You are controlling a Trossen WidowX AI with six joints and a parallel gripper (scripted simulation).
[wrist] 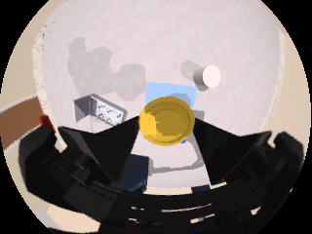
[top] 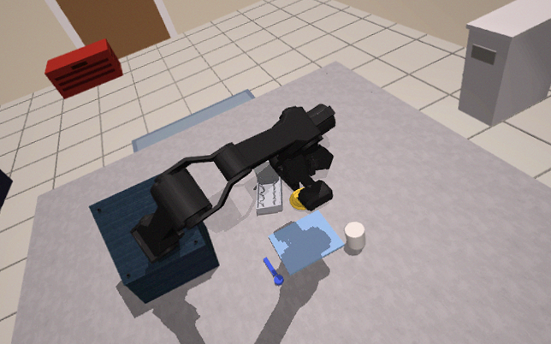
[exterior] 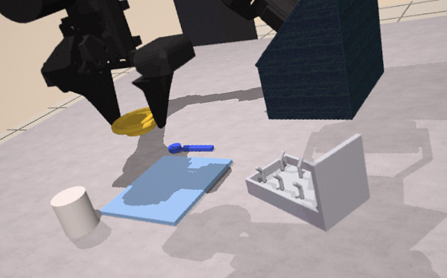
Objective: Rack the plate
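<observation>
My gripper tip is now 170 mm to the right of the dish rack, 90 mm above it and 60 mm past it. Round my gripper tip: yellow plate 10 mm above; light blue mat 110 mm below, 30 mm behind, 20 mm to the right; white cup 90 mm below, 80 mm to the right, 80 mm ahead.
</observation>
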